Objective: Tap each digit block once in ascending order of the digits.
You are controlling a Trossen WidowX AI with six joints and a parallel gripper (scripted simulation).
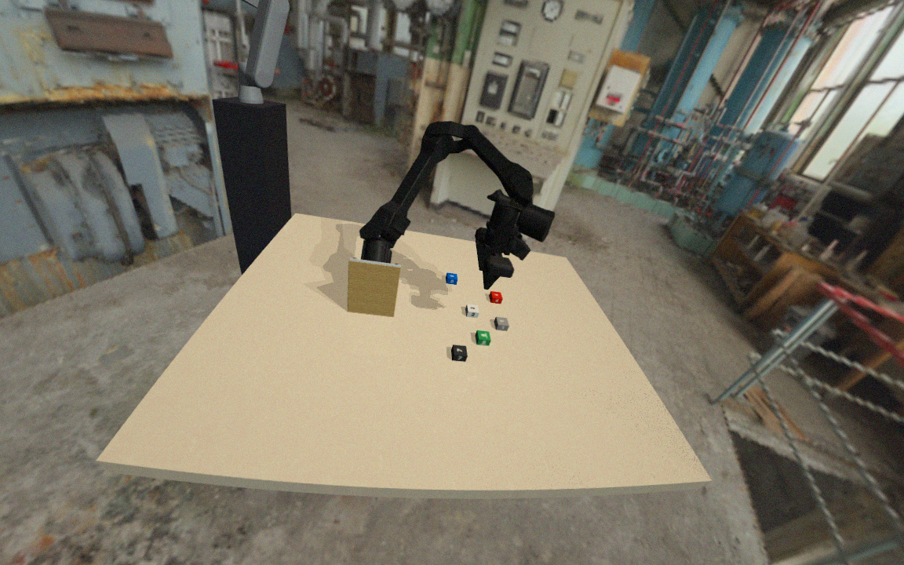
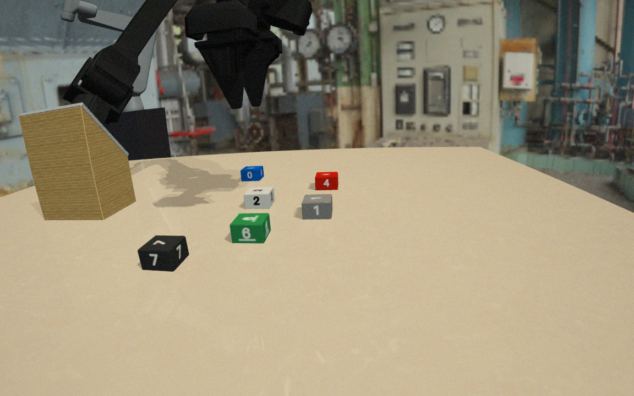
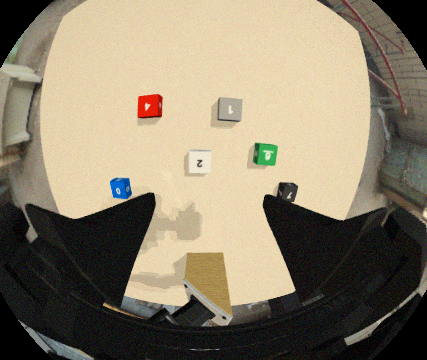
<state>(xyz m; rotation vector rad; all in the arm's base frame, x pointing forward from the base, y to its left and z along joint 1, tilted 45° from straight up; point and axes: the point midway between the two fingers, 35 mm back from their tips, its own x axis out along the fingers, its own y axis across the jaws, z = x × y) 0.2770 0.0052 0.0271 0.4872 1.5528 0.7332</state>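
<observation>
Right now my gripper tip is 150 mm to the right of the blue block, 120 mm above it and 60 mm past it. From my gripper tip the other things lie so: white block: 120 mm below, 10 mm to the left; green block: 120 mm below, 90 mm to the right, 30 mm ahead; grey block: 120 mm below, 80 mm ahead, 20 mm to the right.
</observation>
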